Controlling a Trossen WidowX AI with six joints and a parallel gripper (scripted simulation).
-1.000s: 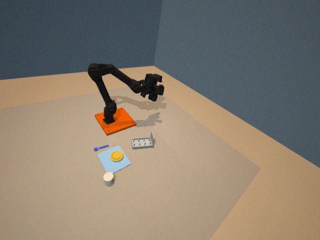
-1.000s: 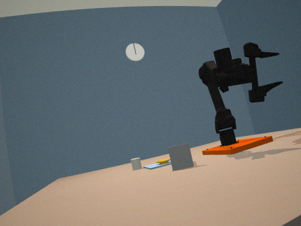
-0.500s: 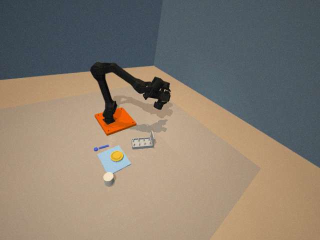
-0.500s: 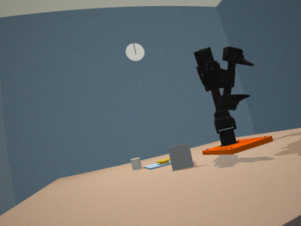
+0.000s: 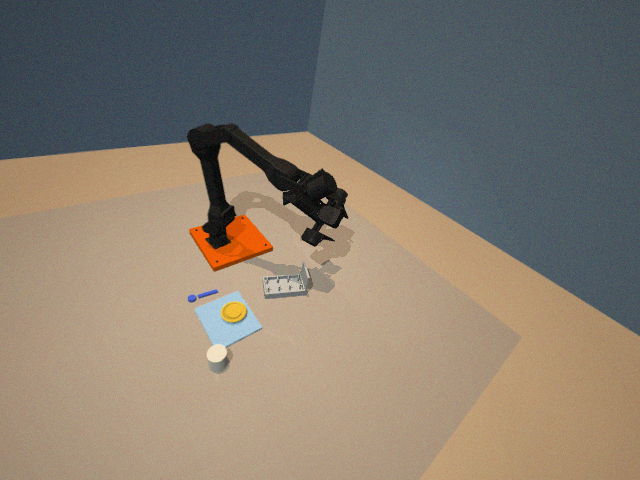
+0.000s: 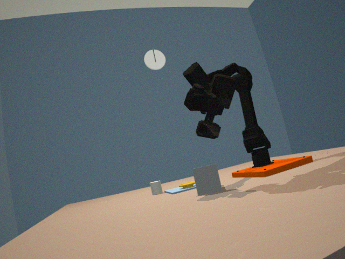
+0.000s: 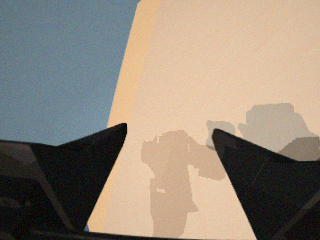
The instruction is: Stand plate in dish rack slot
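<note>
Right now the yellow plate is 360 mm to the right of my gripper tip, 160 mm below it and 50 mm behind it. From my gripper tip the other things lie so: grey dish rack (190 mm to the right, 160 mm below, 30 mm behind); then light blue mat (380 mm to the right, 180 mm below, 50 mm behind); then blue spoon (400 mm to the right, 180 mm below, 160 mm behind).
</note>
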